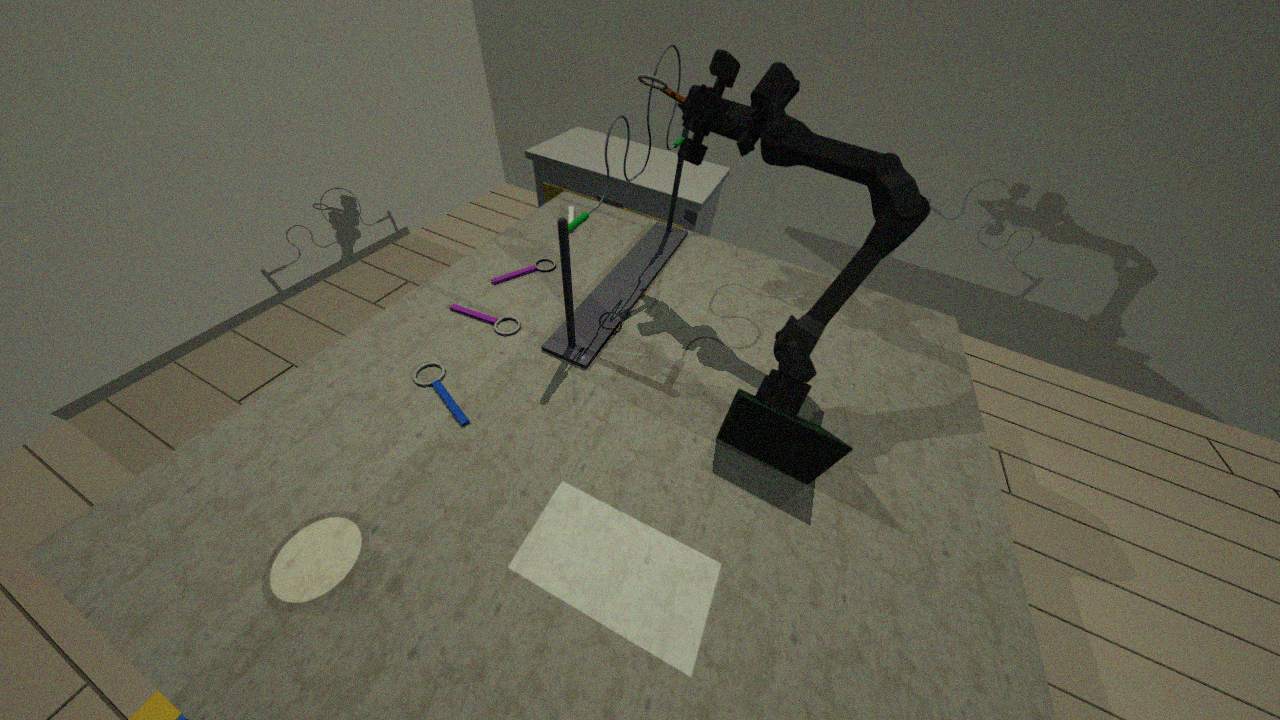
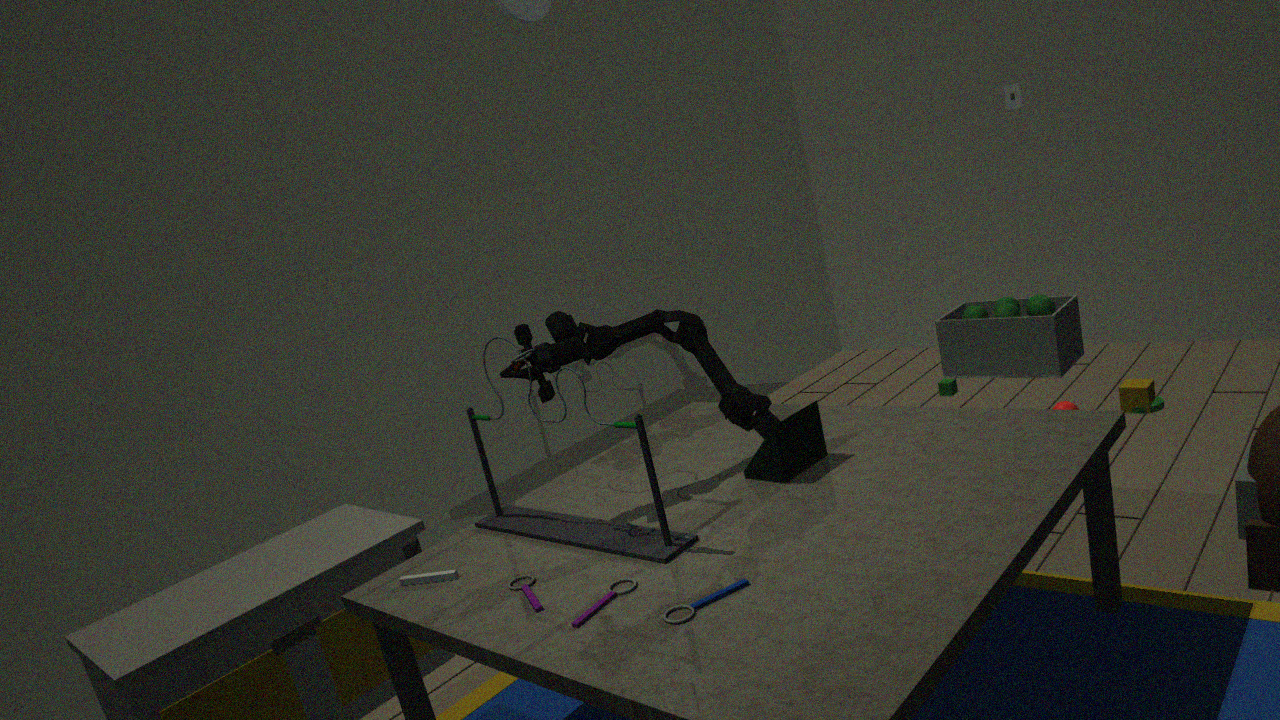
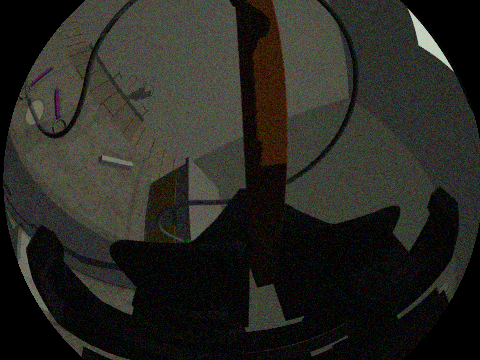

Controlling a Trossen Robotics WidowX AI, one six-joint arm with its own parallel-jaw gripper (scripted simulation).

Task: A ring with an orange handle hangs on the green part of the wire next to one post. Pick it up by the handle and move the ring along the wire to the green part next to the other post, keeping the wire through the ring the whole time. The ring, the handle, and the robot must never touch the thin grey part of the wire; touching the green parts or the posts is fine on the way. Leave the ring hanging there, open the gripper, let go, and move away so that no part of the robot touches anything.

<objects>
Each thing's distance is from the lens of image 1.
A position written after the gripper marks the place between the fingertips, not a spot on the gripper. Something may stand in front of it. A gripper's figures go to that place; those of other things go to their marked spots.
gripper (image 1: 679, 103): 92 cm
blue-handled ring (image 1: 461, 417): 70 cm
</objects>
